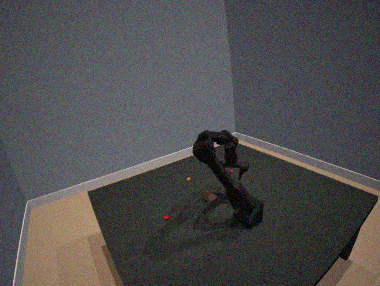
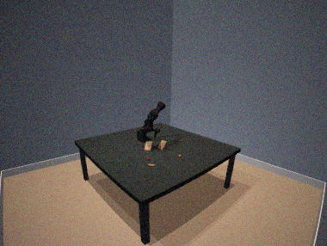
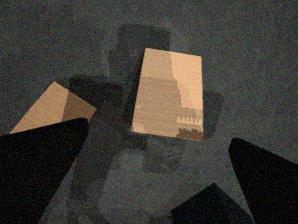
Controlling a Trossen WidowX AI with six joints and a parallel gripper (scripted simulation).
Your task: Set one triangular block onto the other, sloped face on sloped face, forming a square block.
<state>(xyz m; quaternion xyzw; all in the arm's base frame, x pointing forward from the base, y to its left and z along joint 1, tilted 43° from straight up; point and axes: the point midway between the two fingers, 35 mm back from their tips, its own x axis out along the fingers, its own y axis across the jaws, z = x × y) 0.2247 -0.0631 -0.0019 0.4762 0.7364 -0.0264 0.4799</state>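
Now: the tan triangular block 90 mm below my gripper tip, 10 mm to the right of it and 10 mm behind it.
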